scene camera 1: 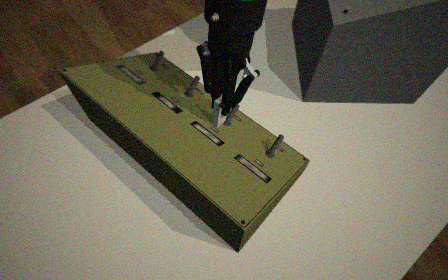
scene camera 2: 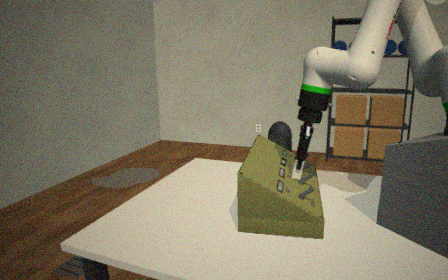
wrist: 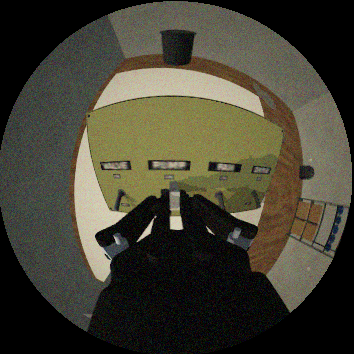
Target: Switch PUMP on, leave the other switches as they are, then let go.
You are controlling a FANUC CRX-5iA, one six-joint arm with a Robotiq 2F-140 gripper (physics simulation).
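Frame: origin at the arm's base, x left, y back, z up, level; metres.
Where they show: gripper, between the fingertips: (scene camera 1: pixel 218 122) (scene camera 2: pixel 295 178) (wrist: pixel 172 187).
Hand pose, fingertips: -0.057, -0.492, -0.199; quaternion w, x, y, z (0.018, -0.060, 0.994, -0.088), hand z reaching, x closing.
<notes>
Things, the pixels of their top centre, and the offset from my fingertips, as dx, dy, dz. Level surfaces: height alone.
- PUMP lever, centre of its top: (scene camera 1: pixel 232 108) (scene camera 2: pixel 306 173) +0.006, +0.036, +0.023
- VALVE lever, centre of its top: (scene camera 1: pixel 277 140) (wrist: pixel 113 202) +0.126, +0.047, +0.023
- FAN lever, centre of its top: (wrist: pixel 224 205) (scene camera 1: pixel 192 80) -0.114, +0.026, +0.023
- DRIVE lever, centre of its top: (scene camera 1: pixel 156 54) -0.233, +0.016, +0.023
- white table, height of its surface: dz -0.108
The olive switch box (scene camera 1: pixel 150 120) (scene camera 2: pixel 275 215) (wrist: pixel 180 125) has a sloped face with a row of levers. The print on its label plates is blurred. The PUMP lever (scene camera 1: pixel 232 115) (scene camera 2: pixel 307 177), second from the left in the wrist view but hidden there by the fingers, leans away from its label plate (scene camera 1: pixel 207 133) (wrist: pixel 169 165). The VALVE lever (scene camera 1: pixel 275 146) (wrist: pixel 119 201), FAN lever (scene camera 1: pixel 192 86) (wrist: pixel 220 200) and DRIVE lever (scene camera 1: pixel 157 61) lean similarly. My gripper (scene camera 1: pixel 218 114) (scene camera 2: pixel 297 172) (wrist: pixel 172 187) is shut and empty, its tips low over the face, beside the PUMP lever on its label side.
The box stands on a white table (scene camera 1: pixel 350 200) (scene camera 2: pixel 150 215). A large grey block (scene camera 1: pixel 370 60) (scene camera 2: pixel 412 185) stands behind the lever side of the box. A dark bin (wrist: pixel 177 47) and a shelf rack (scene camera 2: pixel 370 91) with cardboard boxes stand beyond the table.
</notes>
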